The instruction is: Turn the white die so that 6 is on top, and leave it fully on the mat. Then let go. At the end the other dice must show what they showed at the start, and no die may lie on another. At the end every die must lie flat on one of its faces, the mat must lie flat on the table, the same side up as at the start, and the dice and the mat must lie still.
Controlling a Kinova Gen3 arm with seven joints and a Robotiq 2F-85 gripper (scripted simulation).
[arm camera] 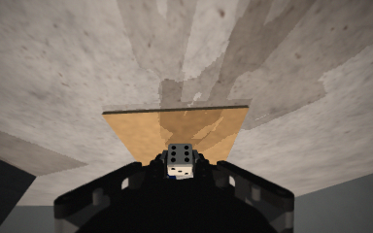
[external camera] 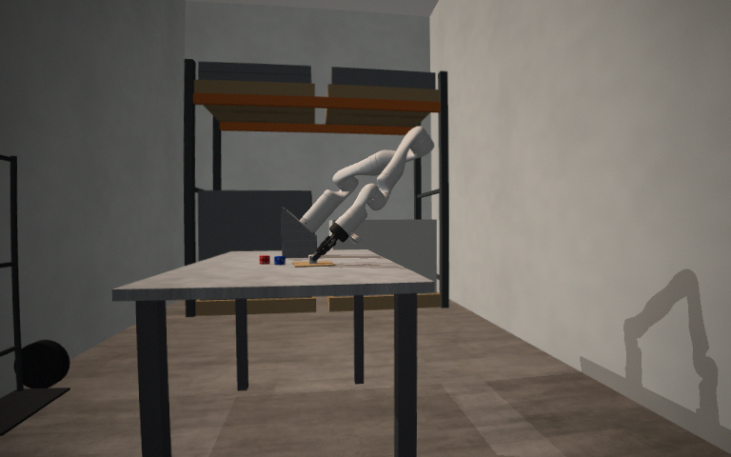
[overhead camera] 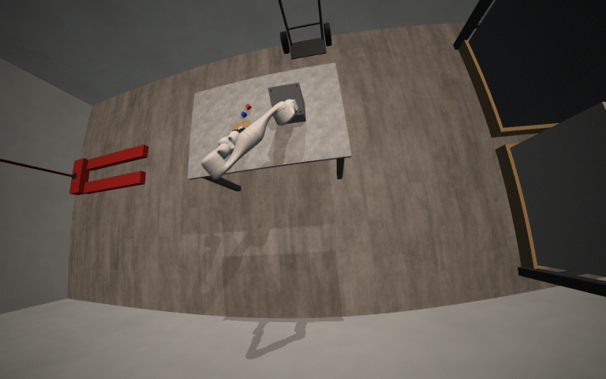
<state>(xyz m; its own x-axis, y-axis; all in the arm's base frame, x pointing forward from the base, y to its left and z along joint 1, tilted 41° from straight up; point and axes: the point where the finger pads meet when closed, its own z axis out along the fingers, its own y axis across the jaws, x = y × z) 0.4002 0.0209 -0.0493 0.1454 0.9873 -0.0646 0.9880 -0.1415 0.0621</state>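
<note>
Now: the white die 10 mm to the right of my hand and 10 mm below it. Also, from my hand: tan mat (10 mm to the right, 30 mm below); red die (80 mm behind, 180 mm to the right, 10 mm below); blue die (40 mm behind, 120 mm to the right, 10 mm below).
</note>
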